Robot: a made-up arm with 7 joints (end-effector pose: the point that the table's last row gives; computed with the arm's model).
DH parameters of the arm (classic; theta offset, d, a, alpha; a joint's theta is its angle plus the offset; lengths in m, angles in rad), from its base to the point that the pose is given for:
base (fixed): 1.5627 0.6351 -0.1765 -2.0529
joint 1: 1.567 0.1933 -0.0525 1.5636
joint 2: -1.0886 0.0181 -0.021 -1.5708
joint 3: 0 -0.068 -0.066 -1.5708
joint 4: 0 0.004 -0.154 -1.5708
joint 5: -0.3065 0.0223 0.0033 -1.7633
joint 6: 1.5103 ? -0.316 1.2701
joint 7: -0.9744 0 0.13 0
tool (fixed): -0.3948 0.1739 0 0
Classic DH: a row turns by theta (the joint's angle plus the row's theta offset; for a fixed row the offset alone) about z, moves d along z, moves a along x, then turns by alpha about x.
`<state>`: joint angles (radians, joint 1 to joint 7).
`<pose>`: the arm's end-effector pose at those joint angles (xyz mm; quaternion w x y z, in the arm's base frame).
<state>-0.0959 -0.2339 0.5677 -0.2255 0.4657 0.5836 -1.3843</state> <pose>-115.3 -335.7 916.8 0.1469 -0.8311 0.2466 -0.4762</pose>
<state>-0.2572 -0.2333 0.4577 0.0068 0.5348 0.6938 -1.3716</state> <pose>-118.2 -332.6 919.0 0.2286 -0.8137 0.1697 -0.5068</pose>
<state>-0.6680 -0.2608 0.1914 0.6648 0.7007 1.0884 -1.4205</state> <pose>-158.2 -359.1 904.4 0.3670 -0.7003 0.0169 -0.6121</pose>
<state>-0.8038 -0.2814 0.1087 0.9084 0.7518 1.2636 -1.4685</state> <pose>-168.9 -380.2 890.4 0.3820 -0.6509 -0.0020 -0.6561</pose>
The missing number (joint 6, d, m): -0.105
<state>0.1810 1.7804 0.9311 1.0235 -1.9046 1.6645 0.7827</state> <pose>-452.1 -37.1 804.7 0.1684 0.6500 0.4696 -0.5732</pose>
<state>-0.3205 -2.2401 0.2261 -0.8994 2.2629 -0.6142 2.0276</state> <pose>-505.6 -226.8 284.1 0.4234 -0.7790 -0.1783 0.4268</pose>
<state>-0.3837 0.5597 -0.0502 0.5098 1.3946 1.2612 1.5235</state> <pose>-319.1 -21.4 728.2 0.1635 -0.5448 0.7577 0.3200</pose>
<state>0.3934 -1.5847 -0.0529 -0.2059 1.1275 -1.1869 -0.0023</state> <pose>-638.2 -323.3 447.2 0.5712 -0.2229 -0.7443 -0.2646</pose>
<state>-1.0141 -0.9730 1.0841 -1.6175 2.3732 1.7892 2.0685</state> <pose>-498.0 -356.1 890.3 0.1012 -0.5400 0.3249 0.7698</pose>
